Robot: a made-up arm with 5 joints.
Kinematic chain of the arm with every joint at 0, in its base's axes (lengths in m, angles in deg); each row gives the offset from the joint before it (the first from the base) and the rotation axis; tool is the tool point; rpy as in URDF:
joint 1: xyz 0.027 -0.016 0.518 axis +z
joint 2: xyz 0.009 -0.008 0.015 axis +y
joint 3: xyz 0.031 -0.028 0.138 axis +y
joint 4: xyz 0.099 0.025 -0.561 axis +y
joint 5: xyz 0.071 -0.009 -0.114 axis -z
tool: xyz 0.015 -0.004 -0.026 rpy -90 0 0
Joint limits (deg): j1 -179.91..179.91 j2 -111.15..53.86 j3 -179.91..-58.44 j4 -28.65..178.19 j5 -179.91..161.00
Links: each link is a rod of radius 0.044 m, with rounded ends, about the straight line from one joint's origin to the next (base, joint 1, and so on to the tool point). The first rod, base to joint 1, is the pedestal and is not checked.
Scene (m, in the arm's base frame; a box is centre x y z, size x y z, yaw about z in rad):
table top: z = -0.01
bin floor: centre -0.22 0.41 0 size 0.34 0.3 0.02 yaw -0.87
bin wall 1: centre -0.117 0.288 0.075 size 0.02 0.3 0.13 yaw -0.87
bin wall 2: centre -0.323 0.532 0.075 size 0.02 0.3 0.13 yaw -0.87
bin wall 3: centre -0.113 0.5 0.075 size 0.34 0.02 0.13 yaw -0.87
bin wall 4: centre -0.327 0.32 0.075 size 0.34 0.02 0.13 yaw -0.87
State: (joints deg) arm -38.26 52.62 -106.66 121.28 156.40
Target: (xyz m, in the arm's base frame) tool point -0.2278 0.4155 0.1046
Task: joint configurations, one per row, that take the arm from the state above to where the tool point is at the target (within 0.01 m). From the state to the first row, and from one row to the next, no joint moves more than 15 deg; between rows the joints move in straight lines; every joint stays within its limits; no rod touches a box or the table.
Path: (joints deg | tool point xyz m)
1: -23.60 50.69 -104.74 121.91 156.82 | 0.5120 -0.2521 0.2429
2: -8.94 48.76 -102.82 122.55 157.24 | 0.5527 -0.1211 0.2485
3: 5.71 46.82 -100.90 123.18 157.65 | 0.5588 0.0151 0.2540
4: 20.37 44.89 -98.98 123.81 158.07 | 0.5303 0.1475 0.2594
5: 35.03 42.96 -97.06 124.45 158.49 | 0.4694 0.2676 0.2647
6: 49.69 41.03 -95.14 125.08 158.91 | 0.3807 0.3675 0.2699
7: 64.34 39.09 -93.22 125.71 159.33 | 0.2705 0.4411 0.2751
8: 79.00 37.16 -91.29 126.35 159.75 | 0.1460 0.4838 0.2801
9: 93.66 35.23 -89.37 126.98 160.16 | 0.0158 0.4935 0.2851
10: 108.32 33.30 -87.45 127.61 160.58 | -0.1116 0.4701 0.2899
11: 122.98 31.37 -85.53 128.25 161.00 | -0.2278 0.4154 0.2947
12: 122.98 38.86 -88.66 117.28 161.00 | -0.2297 0.4183 0.2296
13: 122.98 46.36 -91.79 106.31 161.00 | -0.2297 0.4184 0.1660
14: 122.98 53.86 -94.93 95.34 161.00 | -0.2279 0.4155 0.1046

